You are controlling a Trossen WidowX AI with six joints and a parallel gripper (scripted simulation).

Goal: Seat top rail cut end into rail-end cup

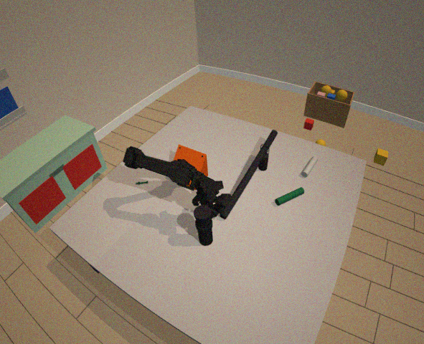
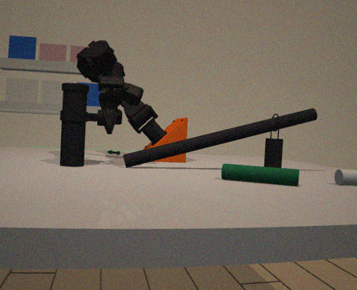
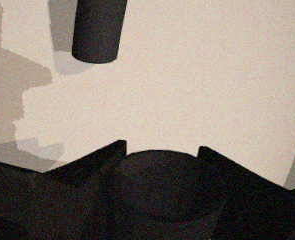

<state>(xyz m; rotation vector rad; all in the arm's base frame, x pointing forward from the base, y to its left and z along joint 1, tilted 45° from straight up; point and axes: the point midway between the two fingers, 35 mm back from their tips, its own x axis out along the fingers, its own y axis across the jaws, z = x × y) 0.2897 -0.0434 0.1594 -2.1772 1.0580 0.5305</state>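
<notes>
The rail-end cup is 2 cm behind my gripper tip, 3 cm to the right of it and 3 cm above it. From my gripper tip the other things lie so: small post: 4 cm behind, 45 cm to the left, 1 cm above; small green bolt: 50 cm behind, 3 cm to the right, 9 cm below; green cylinder: 18 cm ahead, 33 cm to the left, 8 cm below.
</notes>
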